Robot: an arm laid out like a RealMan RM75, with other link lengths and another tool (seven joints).
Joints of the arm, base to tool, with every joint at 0 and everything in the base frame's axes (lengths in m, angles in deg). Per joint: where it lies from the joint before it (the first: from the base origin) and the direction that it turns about. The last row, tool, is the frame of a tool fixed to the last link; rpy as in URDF.
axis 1: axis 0 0 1 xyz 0.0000 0.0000 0.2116
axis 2: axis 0 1 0 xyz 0.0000 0.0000 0.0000
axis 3: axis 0 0 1 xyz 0.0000 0.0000 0.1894
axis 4: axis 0 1 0 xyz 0.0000 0.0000 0.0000
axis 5: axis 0 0 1 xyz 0.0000 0.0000 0.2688
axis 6: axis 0 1 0 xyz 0.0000 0.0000 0.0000
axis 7: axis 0 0 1 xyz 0.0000 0.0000 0.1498
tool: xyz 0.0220 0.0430 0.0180 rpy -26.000 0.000 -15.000
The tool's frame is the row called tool.
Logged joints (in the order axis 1, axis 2, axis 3, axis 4, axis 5, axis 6, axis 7), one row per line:
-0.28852 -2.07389 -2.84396 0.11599 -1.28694 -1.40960 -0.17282
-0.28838 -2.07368 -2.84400 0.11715 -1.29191 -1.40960 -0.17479
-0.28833 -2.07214 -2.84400 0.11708 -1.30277 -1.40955 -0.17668
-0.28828 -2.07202 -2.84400 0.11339 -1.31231 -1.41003 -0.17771
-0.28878 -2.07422 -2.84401 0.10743 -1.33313 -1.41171 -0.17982
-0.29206 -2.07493 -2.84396 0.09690 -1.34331 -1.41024 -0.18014
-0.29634 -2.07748 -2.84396 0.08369 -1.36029 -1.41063 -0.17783
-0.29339 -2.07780 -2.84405 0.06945 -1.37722 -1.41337 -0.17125
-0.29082 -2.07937 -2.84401 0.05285 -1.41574 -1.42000 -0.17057
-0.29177 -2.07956 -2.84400 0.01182 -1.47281 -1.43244 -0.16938
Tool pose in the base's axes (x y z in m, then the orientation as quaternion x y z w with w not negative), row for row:
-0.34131 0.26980 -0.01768 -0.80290 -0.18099 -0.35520 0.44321
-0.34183 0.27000 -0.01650 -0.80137 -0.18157 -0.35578 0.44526
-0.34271 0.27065 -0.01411 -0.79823 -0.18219 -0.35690 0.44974
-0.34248 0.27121 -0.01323 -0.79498 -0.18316 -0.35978 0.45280
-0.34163 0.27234 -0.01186 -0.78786 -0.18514 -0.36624 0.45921
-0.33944 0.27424 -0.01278 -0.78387 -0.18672 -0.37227 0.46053
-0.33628 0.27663 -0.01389 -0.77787 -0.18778 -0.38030 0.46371
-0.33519 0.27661 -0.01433 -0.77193 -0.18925 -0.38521 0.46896
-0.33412 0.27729 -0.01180 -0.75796 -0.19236 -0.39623 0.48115
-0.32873 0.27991 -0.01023 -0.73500 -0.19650 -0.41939 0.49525
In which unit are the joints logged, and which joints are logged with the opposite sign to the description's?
The joints are logged in radians. Opposite sign: axis 3, axis 4, axis 6.
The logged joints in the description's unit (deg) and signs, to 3 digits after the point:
-16.531 -118.825 162.947 -6.646 -73.736 80.764 -9.902
-16.523 -118.813 162.949 -6.712 -74.021 80.764 -10.015
-16.520 -118.725 162.949 -6.708 -74.643 80.761 -10.123
-16.517 -118.718 162.949 -6.497 -75.190 80.789 -10.182
-16.546 -118.844 162.950 -6.155 -76.383 80.885 -10.303
-16.734 -118.885 162.947 -5.552 -76.966 80.801 -10.321
-16.979 -119.031 162.947 -4.795 -77.939 80.823 -10.189
-16.810 -119.049 162.952 -3.979 -78.909 80.980 -9.812
-16.663 -119.139 162.950 -3.028 -81.116 81.360 -9.773
-16.717 -119.150 162.949 -0.677 -84.386 82.073 -9.705

